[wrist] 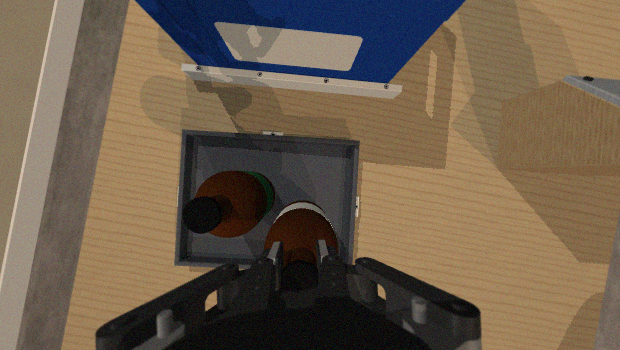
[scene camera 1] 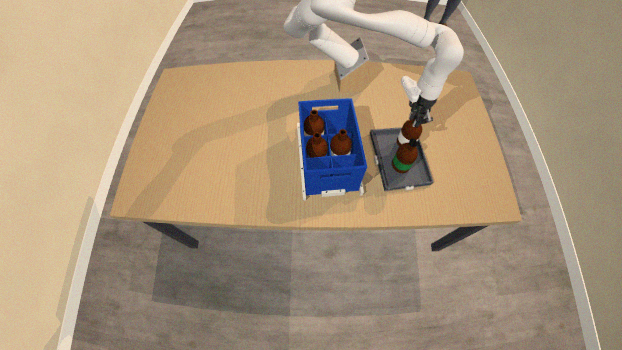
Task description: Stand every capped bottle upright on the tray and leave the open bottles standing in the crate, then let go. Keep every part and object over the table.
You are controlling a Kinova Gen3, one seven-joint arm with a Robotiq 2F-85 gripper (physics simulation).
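Frame: origin at the arm's base, x back, y up, z left, level; centimetres.
Seen in the pictures: gripper, between the fingertips: (wrist: 300,252) (scene camera 1: 413,122); arm's base, origin of its link: (scene camera 1: 350,59).
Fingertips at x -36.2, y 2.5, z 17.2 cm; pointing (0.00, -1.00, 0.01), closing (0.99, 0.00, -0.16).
Offsets run from my fingertips to a thing's top centre. "spot": to the spot under its first point. Level surfaces: height alone.
My gripper (scene camera 1: 416,122) (wrist: 300,252) is shut on the neck of a brown bottle with a white label @(dx +0.2, dy +2.5, dz +1.1 cm) (scene camera 1: 411,131) (wrist: 302,227) and a black cap. It holds the bottle upright over the rear part of the dark grey tray (scene camera 1: 421,174) (wrist: 225,156); whether the base touches the tray is hard to tell. A capped brown bottle with a green label @(dx -8.1, dy -0.1, dz -2.0 cm) (scene camera 1: 405,154) (wrist: 232,200) stands upright on the tray, beside the held one. Three open brown bottles @(dx +4.9, dy +0.2, dz -34.1 cm) (scene camera 1: 314,124) @(dx -4.6, dy +0.2, dz -33.7 cm) (scene camera 1: 317,146) @(dx -3.7, dy +0.2, dz -25.3 cm) (scene camera 1: 341,143) stand in compartments of the blue crate @(dx -4.1, dy +1.4, dz -29.4 cm) (scene camera 1: 331,182) (wrist: 395,35).
The crate stands left of the tray in the scene view, with a narrow gap between them. White strips @(spot: dx -3.4, dy -13.5, dz -19.0 cm) (wrist: 295,82) run along the crate's base. The arm's mounting plate (scene camera 1: 362,56) sits on a wooden block (wrist: 555,130) at the table's back edge. The wooden table @(dy -16.1 cm) (scene camera 1: 210,165) lies underneath.
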